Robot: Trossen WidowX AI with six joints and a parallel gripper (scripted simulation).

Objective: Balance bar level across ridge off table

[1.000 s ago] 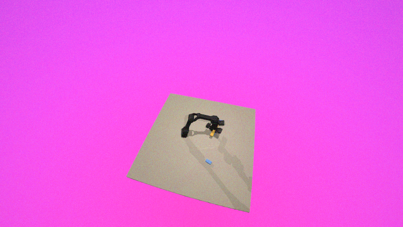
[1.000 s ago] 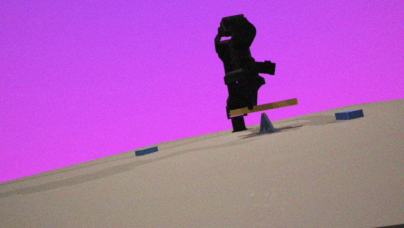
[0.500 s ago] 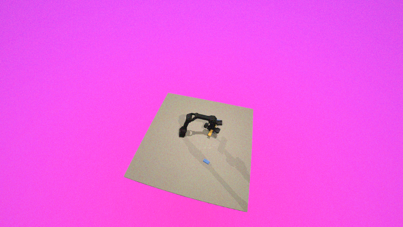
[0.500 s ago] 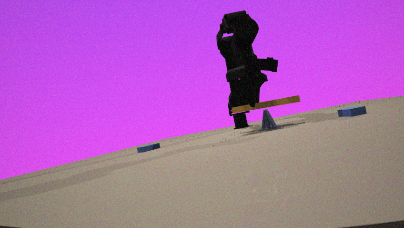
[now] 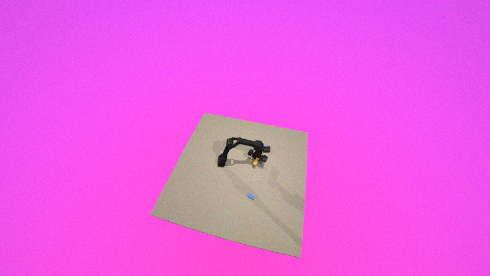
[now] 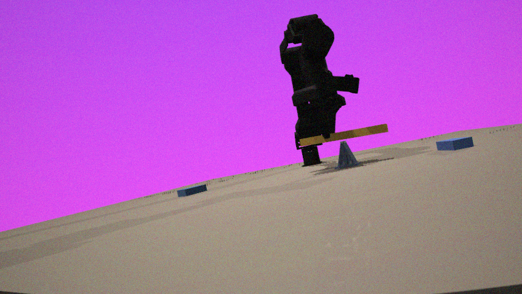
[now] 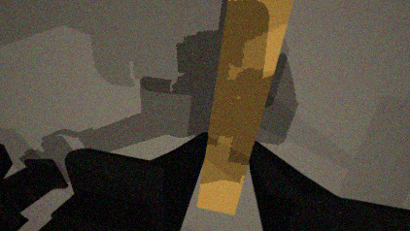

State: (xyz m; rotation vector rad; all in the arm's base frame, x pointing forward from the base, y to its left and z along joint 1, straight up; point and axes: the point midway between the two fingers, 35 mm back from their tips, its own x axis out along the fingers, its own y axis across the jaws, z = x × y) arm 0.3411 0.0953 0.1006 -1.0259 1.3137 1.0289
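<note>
The bar lies 10 mm ahead of my gripper tip and 30 mm to the left of it. The rest, counted from my gripper tip: grey-blue ridge (10 mm ahead, 30 mm to the left, 40 mm below); then blue block (60 mm ahead, 220 mm to the left, 60 mm below).
</note>
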